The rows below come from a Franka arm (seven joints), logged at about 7 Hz.
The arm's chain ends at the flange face. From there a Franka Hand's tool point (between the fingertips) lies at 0.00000 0.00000 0.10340 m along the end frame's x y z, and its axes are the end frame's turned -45 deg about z.
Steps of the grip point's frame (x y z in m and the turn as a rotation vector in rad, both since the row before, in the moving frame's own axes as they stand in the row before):
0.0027, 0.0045, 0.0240, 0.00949, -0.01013, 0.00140
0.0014, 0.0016, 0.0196, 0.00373, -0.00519, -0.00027
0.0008, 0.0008, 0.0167, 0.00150, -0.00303, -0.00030
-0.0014, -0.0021, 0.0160, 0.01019, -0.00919, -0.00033
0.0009, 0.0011, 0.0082, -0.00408, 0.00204, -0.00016
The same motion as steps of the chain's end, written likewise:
0.0065, 0.0012, 0.0240, -0.00045, -0.01387, 0.00140
0.0028, 0.0000, 0.0196, -0.00103, -0.00631, -0.00027
0.0015, -0.0001, 0.0167, -0.00108, -0.00320, -0.00030
-0.0011, -0.0004, 0.0160, 0.00071, -0.01370, -0.00033
0.0010, 0.0000, 0.0082, -0.00144, 0.00433, -0.00016

